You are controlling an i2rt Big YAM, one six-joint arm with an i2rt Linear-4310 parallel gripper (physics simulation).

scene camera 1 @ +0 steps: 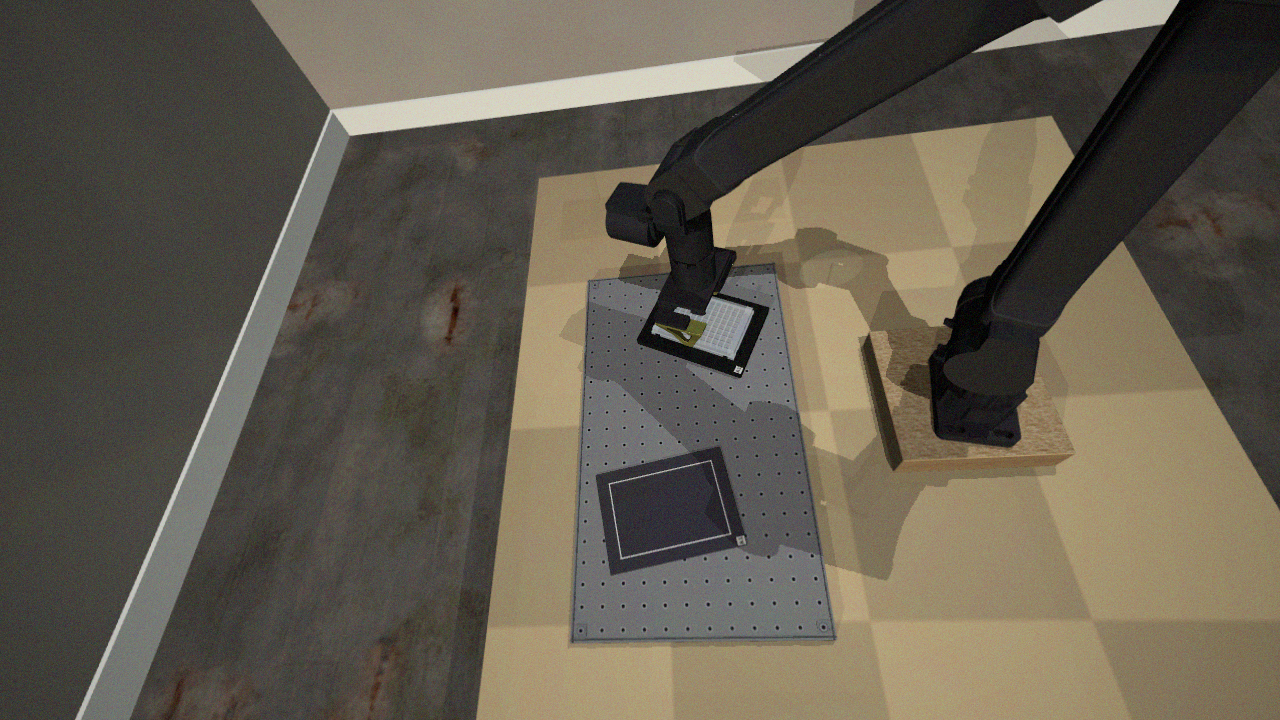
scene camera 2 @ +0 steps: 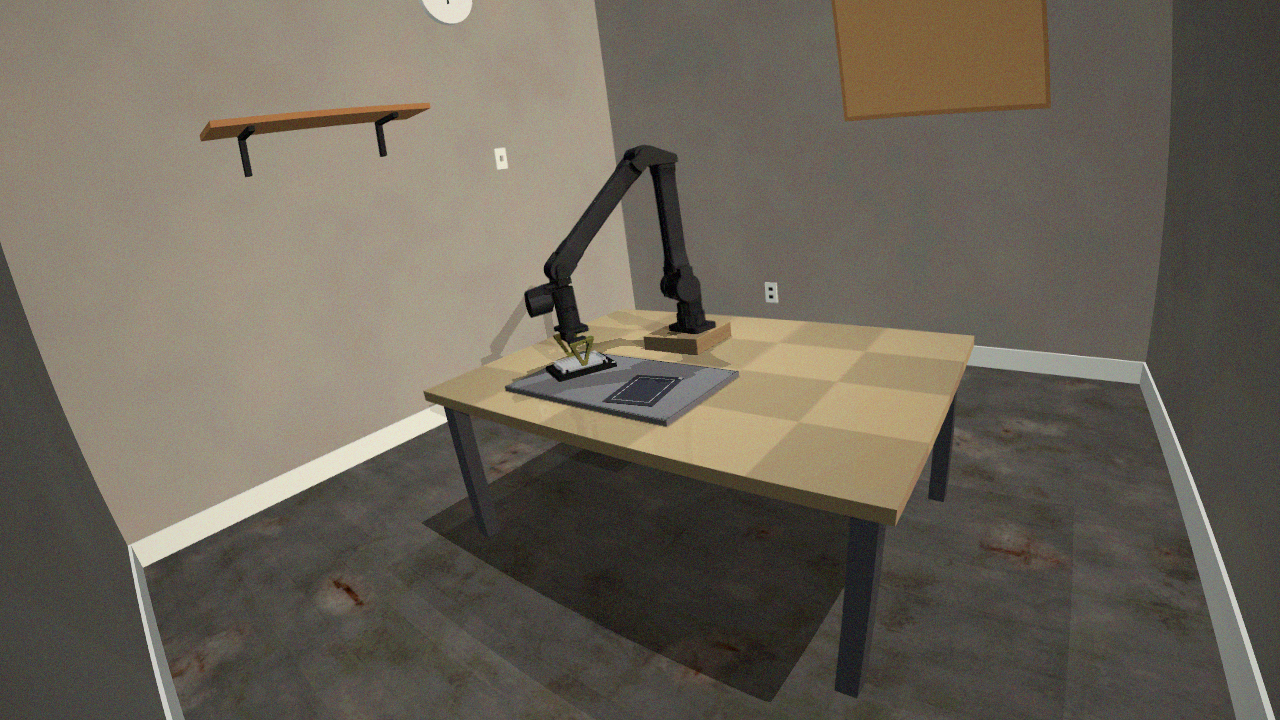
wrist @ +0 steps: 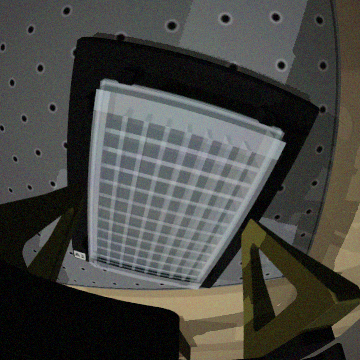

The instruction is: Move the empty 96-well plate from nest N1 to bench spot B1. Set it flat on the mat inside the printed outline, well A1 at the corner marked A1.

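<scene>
The clear 96-well plate lies in the black nest N1. The nest's tag reads A1 in the wrist view. My gripper is open and empty, low over the plate; in the wrist view its yellow-green fingers stand off the plate's two long sides. Exact finger height is hard to tell. Dark mat B1 bears a white printed outline; its corner tag is too small to read.
The nest and mat lie on a grey perforated board on the wooden table. The arm's base stands on a wooden block beside the board. A wall shelf hangs beyond the table.
</scene>
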